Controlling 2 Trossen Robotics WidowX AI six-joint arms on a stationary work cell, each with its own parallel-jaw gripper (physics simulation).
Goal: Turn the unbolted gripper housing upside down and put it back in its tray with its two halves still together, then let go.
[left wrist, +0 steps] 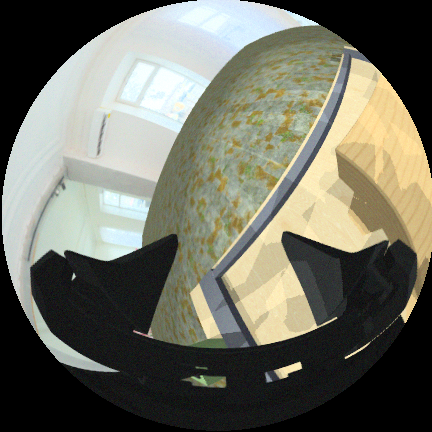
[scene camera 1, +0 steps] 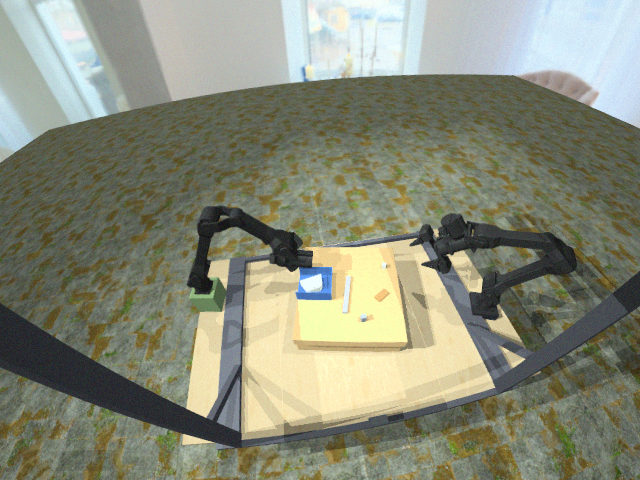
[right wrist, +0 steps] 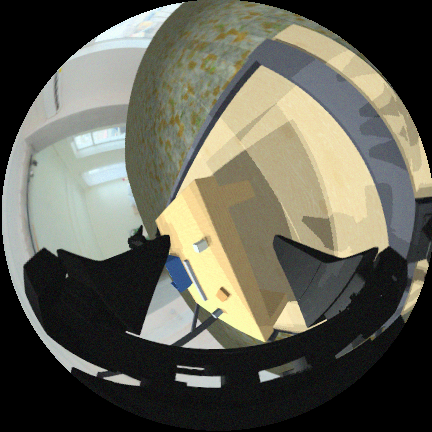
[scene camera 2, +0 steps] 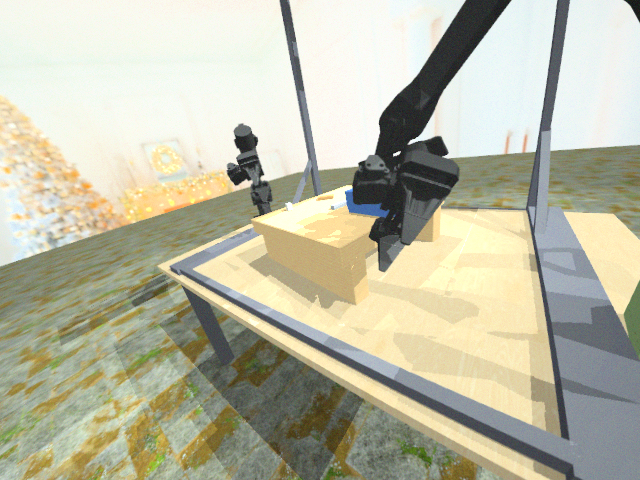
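Where they show: left gripper, fingertip midpoint: (left wrist: pixel 230 238) (right wrist: pixel 149 223) (scene camera 2: pixel 392 259); right gripper, fingertip midpoint: (scene camera 1: pixel 415 255) (right wrist: pixel 222 240) (scene camera 2: pixel 261 194); left arm's base, link origin: (left wrist: pixel 190 365) (scene camera 1: pixel 204 287); right arm's base, link origin: (scene camera 1: pixel 484 303).
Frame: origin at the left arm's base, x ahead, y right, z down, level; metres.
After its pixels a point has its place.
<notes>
The white housing (scene camera 1: pixel 311 282) @[x 0.433, y 0.037, z -0.065 m] sits inside the blue tray (scene camera 1: pixel 323 296) @[x 0.474, y 0.092, z -0.058 m] (scene camera 2: pixel 364 207) @[x 0.456, y -0.016, z -0.048 m] (right wrist: pixel 179 274) @[x 0.503, y 0.042, z -0.055 m], at the back left of the raised wooden platform in scene camera 1. It is small there, and I cannot tell which side faces up or see the seam of its halves. My left gripper (scene camera 1: pixel 300 256) (scene camera 2: pixel 395 254) @[x 0.302, y -0.177, z -0.038 m] (left wrist: pixel 230 238) @[x 0.302, y -0.177, z -0.038 m] is open and empty, behind and above the tray; neither housing nor tray shows in the left wrist view. My right gripper (scene camera 1: pixel 417 254) @[x 0.823, y -0.054, z -0.077 m] (right wrist: pixel 222 240) @[x 0.823, y -0.054, z -0.077 m] is open and empty, right of the platform and well away from the tray.
The wooden platform (scene camera 1: pixel 330 330) @[x 0.493, y 0.204, z -0.030 m] (scene camera 2: pixel 310 260) @[x 0.526, y -0.138, z 0.043 m] also carries a pale bar (scene camera 1: pixel 346 294) @[x 0.553, y 0.077, z -0.040 m] (right wrist: pixel 195 280) @[x 0.563, y 0.065, z -0.036 m] beside the tray, an orange block (scene camera 1: pixel 382 295) @[x 0.677, y 0.088, z -0.038 m] (right wrist: pixel 222 294) @[x 0.687, y 0.076, z -0.038 m] and two small grey-white blocks (scene camera 1: pixel 384 265) @[x 0.704, y -0.036, z -0.049 m] (scene camera 1: pixel 363 318) @[x 0.599, y 0.180, z -0.055 m]. Dark frame rails edge the table. A green block (scene camera 1: pixel 207 299) @[x 0.023, y 0.049, z 0.012 m] stands at the left arm's base.
</notes>
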